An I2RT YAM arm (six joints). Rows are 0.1 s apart.
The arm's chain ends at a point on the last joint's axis. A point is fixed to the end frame.
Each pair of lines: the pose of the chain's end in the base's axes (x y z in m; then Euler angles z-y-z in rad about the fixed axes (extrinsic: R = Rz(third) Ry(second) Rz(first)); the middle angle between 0 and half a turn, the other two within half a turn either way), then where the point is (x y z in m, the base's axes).
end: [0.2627, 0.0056, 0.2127, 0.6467, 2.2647, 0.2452]
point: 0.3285 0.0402 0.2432
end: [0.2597, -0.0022, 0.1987, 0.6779, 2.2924, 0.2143]
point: 0.3281 0.0284 0.2276
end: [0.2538, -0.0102, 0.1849, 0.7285, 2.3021, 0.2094]
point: 0.3238 0.0168 0.2136
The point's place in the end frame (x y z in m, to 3 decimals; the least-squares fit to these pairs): -0.045 0.056 0.036
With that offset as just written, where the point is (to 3 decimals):
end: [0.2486, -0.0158, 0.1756, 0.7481, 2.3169, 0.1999]
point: 0.320 0.009 0.203
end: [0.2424, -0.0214, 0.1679, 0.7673, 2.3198, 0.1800]
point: 0.314 0.001 0.196
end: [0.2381, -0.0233, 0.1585, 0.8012, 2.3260, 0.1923]
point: 0.311 -0.002 0.186
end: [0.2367, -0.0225, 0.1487, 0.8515, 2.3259, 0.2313]
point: 0.309 -0.002 0.176
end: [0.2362, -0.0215, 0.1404, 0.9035, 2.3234, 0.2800]
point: 0.309 -0.001 0.168
